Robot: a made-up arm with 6 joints. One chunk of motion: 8 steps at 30 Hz.
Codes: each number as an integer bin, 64 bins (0 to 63) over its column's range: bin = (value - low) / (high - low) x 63, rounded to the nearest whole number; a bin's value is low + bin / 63 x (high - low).
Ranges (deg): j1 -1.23..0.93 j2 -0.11..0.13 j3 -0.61..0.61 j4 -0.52..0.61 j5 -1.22..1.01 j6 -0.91..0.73
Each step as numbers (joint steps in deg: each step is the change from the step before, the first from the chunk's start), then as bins.
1 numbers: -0.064 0.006 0.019 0.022 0.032 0.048
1 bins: 34 30 32 30 35 37
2 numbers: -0.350 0.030 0.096 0.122 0.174 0.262
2 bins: 26 37 36 36 39 45
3 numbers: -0.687 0.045 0.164 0.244 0.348 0.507
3 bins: 16 41 40 43 44 54
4 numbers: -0.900 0.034 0.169 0.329 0.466 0.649
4 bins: 10 38 40 47 48 60
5 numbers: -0.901 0.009 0.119 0.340 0.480 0.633
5 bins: 10 31 38 48 48 59
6 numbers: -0.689 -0.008 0.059 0.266 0.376 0.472
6 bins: 16 27 35 44 45 53
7 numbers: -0.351 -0.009 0.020 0.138 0.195 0.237
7 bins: 26 27 33 37 40 44
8 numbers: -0.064 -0.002 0.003 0.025 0.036 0.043
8 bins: 34 28 32 30 35 37
